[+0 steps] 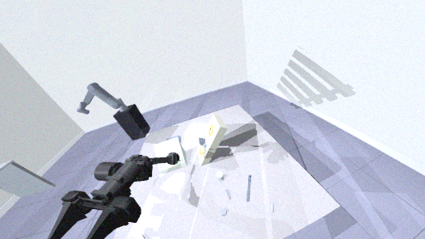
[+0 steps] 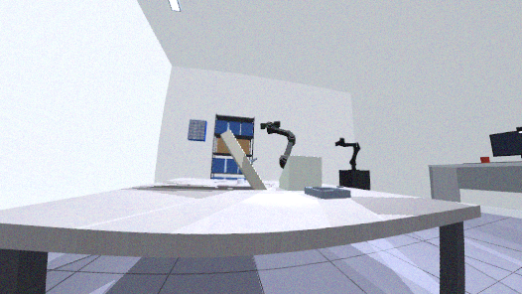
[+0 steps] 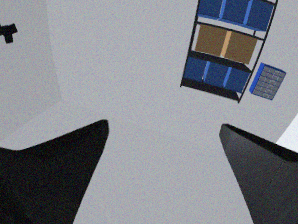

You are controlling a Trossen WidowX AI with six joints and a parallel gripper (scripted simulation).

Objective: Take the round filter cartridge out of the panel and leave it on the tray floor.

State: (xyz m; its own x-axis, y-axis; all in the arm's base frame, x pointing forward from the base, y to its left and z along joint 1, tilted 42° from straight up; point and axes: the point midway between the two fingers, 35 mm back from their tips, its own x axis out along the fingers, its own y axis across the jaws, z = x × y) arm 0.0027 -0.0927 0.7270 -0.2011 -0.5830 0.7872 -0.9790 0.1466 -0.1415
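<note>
Now: gripper tip 31 cm short of the round filter cartridge, 62 cm to the right of it and 34 cm above it. The rest, counted from my gripper tip: blue-grey tray: 13 cm behind, 87 cm to the left, 57 cm below; service panel: 26 cm ahead, 62 cm to the left, 41 cm below.
</note>
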